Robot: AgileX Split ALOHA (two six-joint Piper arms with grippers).
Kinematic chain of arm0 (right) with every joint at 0, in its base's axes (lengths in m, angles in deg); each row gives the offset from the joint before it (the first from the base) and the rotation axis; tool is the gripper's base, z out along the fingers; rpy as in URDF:
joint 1: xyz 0 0 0.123 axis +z
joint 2: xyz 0 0 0 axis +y
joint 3: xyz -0.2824 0 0.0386 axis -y
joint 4: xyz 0.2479 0 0.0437 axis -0.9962 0 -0.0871
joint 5: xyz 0 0 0 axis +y
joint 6: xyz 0.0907 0 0.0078 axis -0.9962 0 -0.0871
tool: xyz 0 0 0 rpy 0 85 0
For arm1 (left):
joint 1: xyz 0 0 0.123 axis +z
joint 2: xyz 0 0 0 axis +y
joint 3: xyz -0.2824 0 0.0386 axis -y
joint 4: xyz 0.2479 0 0.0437 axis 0.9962 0 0.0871
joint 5: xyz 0 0 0 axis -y
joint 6: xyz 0.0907 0 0.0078 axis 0.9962 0 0.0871
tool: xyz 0 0 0 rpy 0 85 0
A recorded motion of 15 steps. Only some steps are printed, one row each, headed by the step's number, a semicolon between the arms.
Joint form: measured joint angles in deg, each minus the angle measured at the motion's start. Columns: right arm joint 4, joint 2, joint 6, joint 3, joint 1, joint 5; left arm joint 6, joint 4, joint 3, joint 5, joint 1, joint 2.
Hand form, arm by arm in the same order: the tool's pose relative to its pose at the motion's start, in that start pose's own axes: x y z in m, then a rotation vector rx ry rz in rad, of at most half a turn. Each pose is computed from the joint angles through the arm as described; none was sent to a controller.
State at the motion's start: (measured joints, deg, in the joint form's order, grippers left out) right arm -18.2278 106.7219 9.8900 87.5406 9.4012 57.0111; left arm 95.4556 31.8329 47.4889 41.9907 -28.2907 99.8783
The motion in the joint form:
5: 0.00 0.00 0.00 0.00 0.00 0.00; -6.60 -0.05 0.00 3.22 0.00 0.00
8: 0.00 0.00 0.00 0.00 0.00 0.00; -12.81 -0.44 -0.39 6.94 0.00 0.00
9: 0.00 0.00 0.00 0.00 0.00 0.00; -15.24 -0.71 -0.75 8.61 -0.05 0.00
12: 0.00 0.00 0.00 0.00 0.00 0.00; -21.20 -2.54 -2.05 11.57 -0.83 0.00
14: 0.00 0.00 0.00 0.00 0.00 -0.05; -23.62 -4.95 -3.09 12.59 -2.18 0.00
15: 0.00 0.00 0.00 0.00 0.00 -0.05; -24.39 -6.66 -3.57 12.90 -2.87 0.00
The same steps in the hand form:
5: 0.0000 0.0000 0.0000 0.0000 0.0000 0.0000; 0.0005 0.0051 -0.0001 -0.0562 0.0027 -0.1158
8: 0.0000 0.0000 0.0000 0.0000 0.0000 0.0000; 0.0003 0.0093 -0.0015 -0.1156 0.0011 -0.2313
9: 0.0000 0.0000 0.0000 0.0000 0.0000 0.0000; -0.0005 0.0106 -0.0025 -0.1399 -0.0018 -0.2790
12: 0.0000 0.0000 0.0000 0.0000 0.0000 0.0000; -0.0059 0.0120 -0.0047 -0.1772 -0.0089 -0.4112
14: -0.0001 0.0000 0.0000 0.0001 -0.0009 0.0000; -0.0130 0.0128 -0.0053 -0.1868 -0.0096 -0.4855
15: -0.0001 0.0000 0.0000 0.0001 -0.0009 0.0000; -0.0158 0.0129 -0.0055 -0.1890 -0.0022 -0.5203

